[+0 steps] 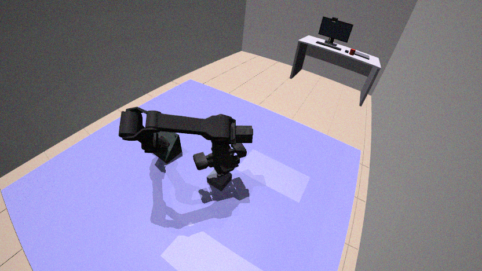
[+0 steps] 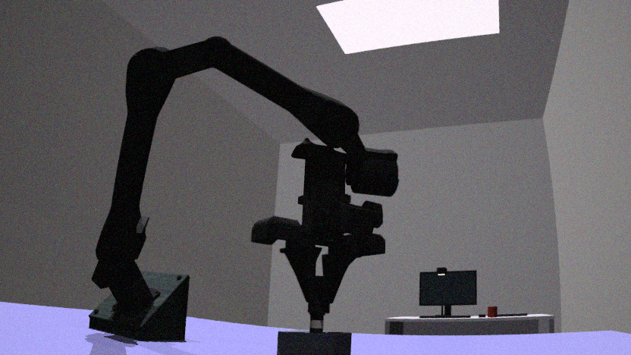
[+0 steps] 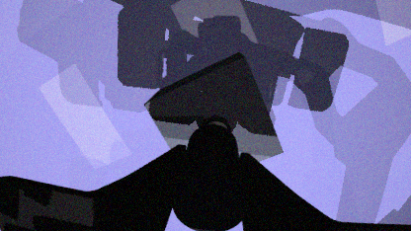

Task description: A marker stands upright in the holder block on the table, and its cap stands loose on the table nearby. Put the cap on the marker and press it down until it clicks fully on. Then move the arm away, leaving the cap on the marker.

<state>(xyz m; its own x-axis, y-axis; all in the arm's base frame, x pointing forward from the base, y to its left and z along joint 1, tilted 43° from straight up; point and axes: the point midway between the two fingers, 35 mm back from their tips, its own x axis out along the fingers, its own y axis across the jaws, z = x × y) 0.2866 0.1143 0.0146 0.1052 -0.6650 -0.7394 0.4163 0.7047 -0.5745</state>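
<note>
Right now the black cap is 10 mm above my gripper tip. Also, from my gripper tip: grey holder block 60 mm below.
</note>
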